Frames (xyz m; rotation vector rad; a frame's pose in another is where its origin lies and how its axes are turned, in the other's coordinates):
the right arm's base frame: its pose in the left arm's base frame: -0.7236 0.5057 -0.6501 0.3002 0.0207 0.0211
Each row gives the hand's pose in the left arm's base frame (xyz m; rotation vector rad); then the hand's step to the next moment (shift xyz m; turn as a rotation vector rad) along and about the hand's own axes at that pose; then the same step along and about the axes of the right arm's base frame.
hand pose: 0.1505 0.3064 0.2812 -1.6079 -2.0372 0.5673
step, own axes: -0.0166 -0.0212 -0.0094 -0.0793 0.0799 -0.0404
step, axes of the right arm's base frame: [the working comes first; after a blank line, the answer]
step, axes of the left arm's base frame: -0.0076 -0.0207 0.0181 0.1016 -0.0583 -0.0240

-0.0084 -0.0142 0.0233 0.1006 -0.0646 -0.0033
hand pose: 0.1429 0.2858 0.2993 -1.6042 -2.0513 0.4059
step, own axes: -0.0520 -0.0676 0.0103 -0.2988 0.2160 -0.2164
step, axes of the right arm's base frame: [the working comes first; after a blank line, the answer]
step, axes of the left arm's base frame: -0.0513 -0.0670 0.0161 0.3492 -0.2465 0.0072

-0.0532 -0.0583 0.0340 0.3430 -0.2395 0.0879
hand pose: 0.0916 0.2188 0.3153 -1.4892 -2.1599 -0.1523
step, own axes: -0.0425 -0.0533 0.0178 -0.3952 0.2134 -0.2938
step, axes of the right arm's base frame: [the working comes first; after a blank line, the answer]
step, axes of the left arm's base frame: -0.0426 -0.0502 -0.0251 0.3994 -0.3573 0.0298

-0.0433 -0.0546 -0.0101 0.3902 -0.3395 0.1434
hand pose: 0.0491 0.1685 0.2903 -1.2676 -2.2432 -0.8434
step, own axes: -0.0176 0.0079 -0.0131 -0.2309 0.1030 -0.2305
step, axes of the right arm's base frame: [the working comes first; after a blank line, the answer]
step, axes of the left arm's base frame: 0.0164 -0.0166 0.0009 0.2185 -0.2578 0.0536

0.0160 -0.0159 0.0061 0.2113 -0.2342 0.1325
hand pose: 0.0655 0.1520 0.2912 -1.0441 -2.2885 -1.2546
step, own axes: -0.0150 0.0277 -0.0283 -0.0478 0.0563 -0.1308
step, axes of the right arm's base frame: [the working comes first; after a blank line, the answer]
step, axes of the left arm's base frame: 0.0288 -0.0205 0.0232 0.0660 -0.1101 0.0780

0.0279 -0.0133 0.0289 0.0620 -0.0832 0.1086
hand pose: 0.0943 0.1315 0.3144 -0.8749 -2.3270 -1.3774
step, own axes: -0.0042 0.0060 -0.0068 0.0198 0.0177 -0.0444
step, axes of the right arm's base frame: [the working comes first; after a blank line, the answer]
step, axes of the left arm's base frame: 0.0067 -0.0052 0.0052 -0.0062 -0.0253 0.0447

0.0065 -0.0036 0.0067 -0.0076 -0.0108 0.0500
